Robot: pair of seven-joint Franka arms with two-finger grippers.
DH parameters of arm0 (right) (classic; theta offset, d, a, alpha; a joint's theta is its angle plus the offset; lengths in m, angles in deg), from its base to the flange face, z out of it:
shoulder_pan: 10.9 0.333 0 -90
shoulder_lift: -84.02 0 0 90
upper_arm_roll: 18.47 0.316 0.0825 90
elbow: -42.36 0 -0.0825 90
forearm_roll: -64.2 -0.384 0 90
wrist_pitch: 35.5 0 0.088 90
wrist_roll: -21.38 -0.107 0 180
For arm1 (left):
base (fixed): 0 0 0 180
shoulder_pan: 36.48 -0.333 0 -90
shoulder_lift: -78.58 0 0 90
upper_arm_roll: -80.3 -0.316 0.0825 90
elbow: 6.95 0 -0.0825 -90
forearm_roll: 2.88 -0.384 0 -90
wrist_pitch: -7.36 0 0.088 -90
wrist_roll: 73.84 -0.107 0 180
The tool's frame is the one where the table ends.
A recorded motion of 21 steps. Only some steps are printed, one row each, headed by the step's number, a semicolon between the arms.
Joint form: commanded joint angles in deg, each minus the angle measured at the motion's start. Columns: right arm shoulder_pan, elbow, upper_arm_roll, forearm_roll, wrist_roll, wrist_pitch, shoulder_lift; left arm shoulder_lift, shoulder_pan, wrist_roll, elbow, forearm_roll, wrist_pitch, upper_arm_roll.
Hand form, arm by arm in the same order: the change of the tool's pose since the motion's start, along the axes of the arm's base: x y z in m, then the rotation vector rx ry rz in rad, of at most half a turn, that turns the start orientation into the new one. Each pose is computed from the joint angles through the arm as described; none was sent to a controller.
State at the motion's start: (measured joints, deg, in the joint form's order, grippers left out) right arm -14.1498 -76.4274 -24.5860 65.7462 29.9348 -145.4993 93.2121; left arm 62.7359 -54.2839 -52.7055 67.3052 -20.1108 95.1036 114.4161
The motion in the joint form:
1: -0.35 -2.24 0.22 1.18 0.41 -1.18 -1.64; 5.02 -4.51 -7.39 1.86 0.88 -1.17 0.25
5: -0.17 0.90 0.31 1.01 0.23 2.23 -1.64; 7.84 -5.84 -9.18 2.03 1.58 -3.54 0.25
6: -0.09 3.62 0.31 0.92 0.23 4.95 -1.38; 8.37 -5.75 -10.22 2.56 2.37 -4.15 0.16
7: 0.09 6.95 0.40 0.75 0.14 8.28 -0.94; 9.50 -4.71 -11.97 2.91 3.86 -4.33 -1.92
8: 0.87 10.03 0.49 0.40 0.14 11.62 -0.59; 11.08 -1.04 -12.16 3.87 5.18 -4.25 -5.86
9: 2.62 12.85 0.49 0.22 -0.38 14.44 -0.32; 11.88 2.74 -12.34 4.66 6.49 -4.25 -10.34
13: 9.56 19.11 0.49 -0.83 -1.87 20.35 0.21; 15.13 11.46 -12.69 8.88 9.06 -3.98 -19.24
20: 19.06 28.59 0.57 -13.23 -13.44 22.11 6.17; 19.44 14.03 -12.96 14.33 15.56 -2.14 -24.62
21: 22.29 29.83 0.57 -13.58 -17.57 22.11 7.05; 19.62 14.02 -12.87 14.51 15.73 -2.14 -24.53
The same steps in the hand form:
1: -0.0094 -0.0013 0.0004 -0.0114 -0.0076 0.0176; -0.0215 0.0339 0.0311 0.0324 -0.0082 -0.0547
5: -0.0007 0.0000 0.0197 -0.0107 -0.0032 0.0153; -0.0391 0.0413 0.0514 0.0484 -0.0024 -0.0563
6: 0.0065 -0.0003 0.0345 -0.0103 0.0012 0.0141; -0.0430 0.0385 0.0506 0.0424 0.0137 -0.0749
7: 0.0148 0.0013 0.0519 -0.0088 0.0086 0.0137; -0.0481 0.0418 0.0558 0.0314 0.0152 -0.0903
8: 0.0218 0.0094 0.0685 -0.0033 0.0183 0.0241; -0.0556 0.0358 0.0603 0.0277 0.0108 -0.0932
9: 0.0290 0.0262 0.0846 -0.0042 0.0226 0.0432; -0.0588 0.0364 0.0595 0.0171 0.0164 -0.0879
13: 0.0414 0.0966 0.1219 0.0016 0.0240 0.1311; -0.0755 0.0264 0.0543 -0.0005 0.0368 -0.0984
20: 0.0637 0.2239 0.1339 0.1360 0.0114 0.0497; -0.0943 0.0377 0.0518 -0.1007 0.0338 -0.0693
21: 0.0599 0.2594 0.1343 0.1185 0.0140 0.0371; -0.0954 0.0366 0.0519 -0.1030 0.0339 -0.0694

